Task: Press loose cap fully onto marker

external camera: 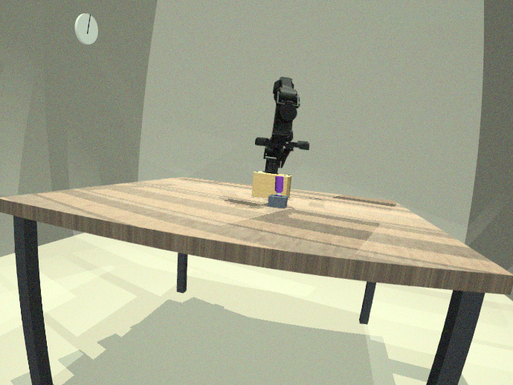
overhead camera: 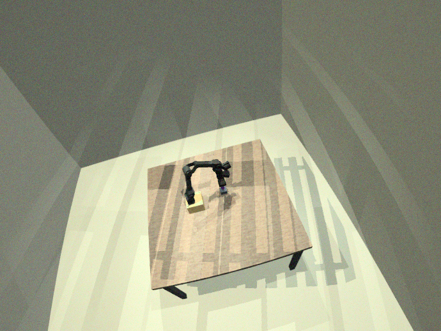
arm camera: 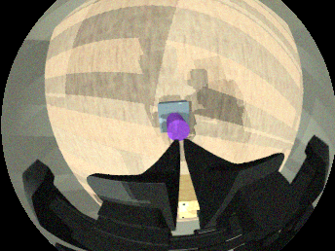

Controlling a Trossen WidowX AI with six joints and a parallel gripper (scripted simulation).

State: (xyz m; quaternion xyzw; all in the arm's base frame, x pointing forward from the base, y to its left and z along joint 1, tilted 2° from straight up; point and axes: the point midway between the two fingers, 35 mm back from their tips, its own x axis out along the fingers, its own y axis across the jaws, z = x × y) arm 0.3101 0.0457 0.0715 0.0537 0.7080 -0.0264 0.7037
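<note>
Now: gripper tip 6 cm above the purple cap. Round my gripper tip: grey-blue holder block 12 cm below; then purple marker 6 cm below.
</note>
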